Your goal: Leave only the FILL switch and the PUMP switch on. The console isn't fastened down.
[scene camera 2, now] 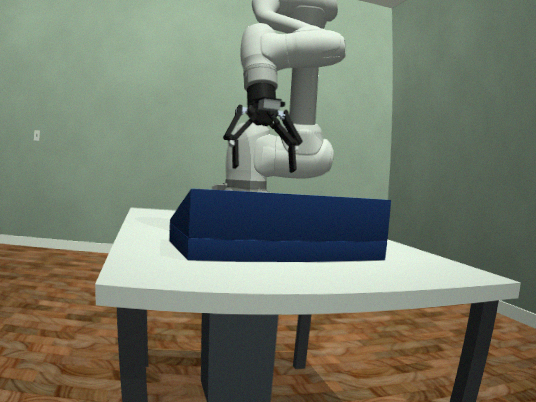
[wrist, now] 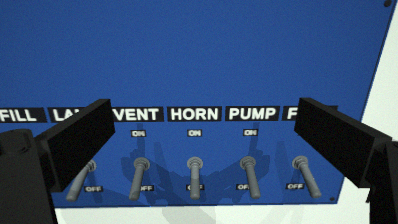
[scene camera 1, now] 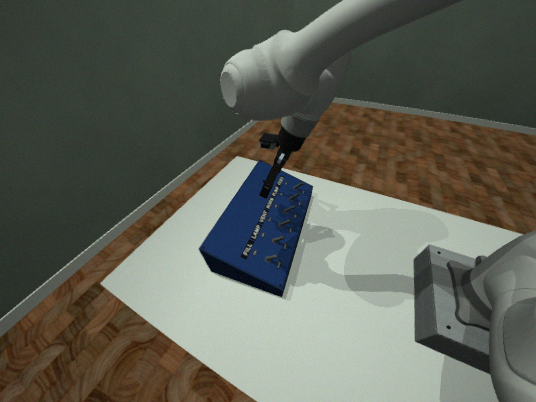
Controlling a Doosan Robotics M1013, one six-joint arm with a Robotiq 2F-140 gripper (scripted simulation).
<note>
The pictures show: my gripper and a blue console.
My gripper also shows in the wrist view and in scene camera 1.
</note>
